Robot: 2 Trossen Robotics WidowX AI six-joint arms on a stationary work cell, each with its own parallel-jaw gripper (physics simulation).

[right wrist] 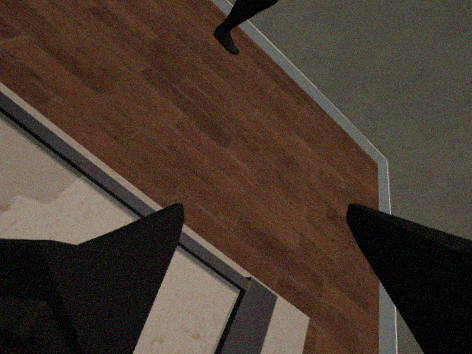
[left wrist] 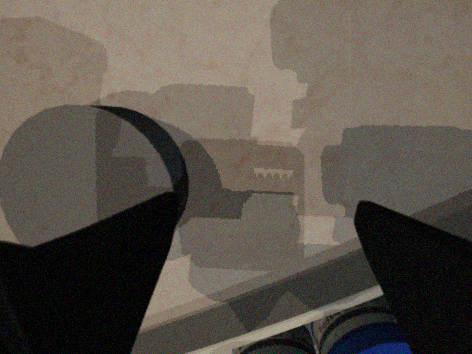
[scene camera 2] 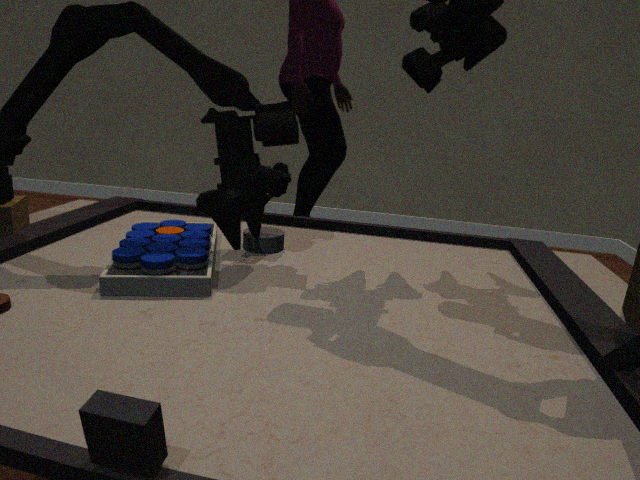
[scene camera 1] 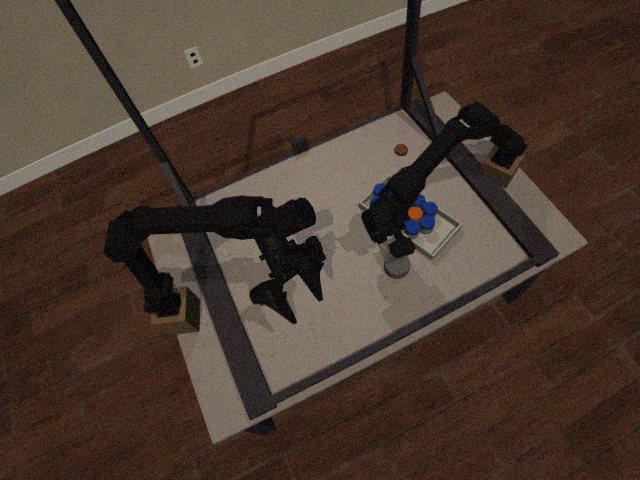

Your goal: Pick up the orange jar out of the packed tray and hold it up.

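Pixels of known places: left gripper, between the fingertips: (left wrist: 268, 207) (scene camera 2: 247, 243) (scene camera 1: 386, 242); right gripper, between the fingertips: (right wrist: 264, 211) (scene camera 2: 446, 80) (scene camera 1: 308, 311); left arm's base, origin of its link: (scene camera 1: 503, 158); right arm's base, origin of its link: (scene camera 1: 168, 305).
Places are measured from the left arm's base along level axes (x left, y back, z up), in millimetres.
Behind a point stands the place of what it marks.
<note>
The orange jar (scene camera 1: 415, 212) {x -136, y -320, z -22 mm} (scene camera 2: 170, 229) {x -132, y -322, z -22 mm} stands upright among several blue-lidded jars (scene camera 1: 427, 222) {x -88, y -331, z -22 mm} (scene camera 2: 157, 260) {x -288, y -305, z -22 mm} (left wrist: 380, 345) {x -168, y -383, z -22 mm} in the pale tray (scene camera 1: 447, 240) {x -12, y -340, z -43 mm} (scene camera 2: 155, 286) {x -300, y -302, z -55 mm}. The orange jar does not show in the left wrist view. My left gripper (scene camera 2: 247, 242) {x -157, y -447, z -41 mm} (left wrist: 268, 207) {x -157, y -447, z -41 mm} is open and empty, pointing down low beside the tray, with its fingertips next to a grey round block. From above, its fingertips are mostly hidden by the arm. My right gripper (scene camera 1: 308, 310) {x -124, y -810, z 255 mm} (scene camera 2: 447, 80) {x -124, y -810, z 255 mm} (right wrist: 264, 211) {x -124, y -810, z 255 mm} is open and empty, high above the table and well away from the tray.
The grey round block (scene camera 1: 396, 266) {x -91, y -498, z -40 mm} (scene camera 2: 266, 241) {x -132, y -485, z -46 mm} (left wrist: 50, 170) {x -91, y -504, z -39 mm} stands near the tray. A reddish-brown disc (scene camera 1: 400, 149) {x -319, y -104, z -58 mm} (scene camera 2: 4, 303) {x -328, y -119, z -59 mm} lies beyond the tray. A dark block (scene camera 1: 299, 144) {x -610, y -298, z -23 mm} (scene camera 2: 124, 431) {x -632, y -290, z -24 mm} sits on the table frame. A person (scene camera 2: 315, 46) stands behind the table.
</note>
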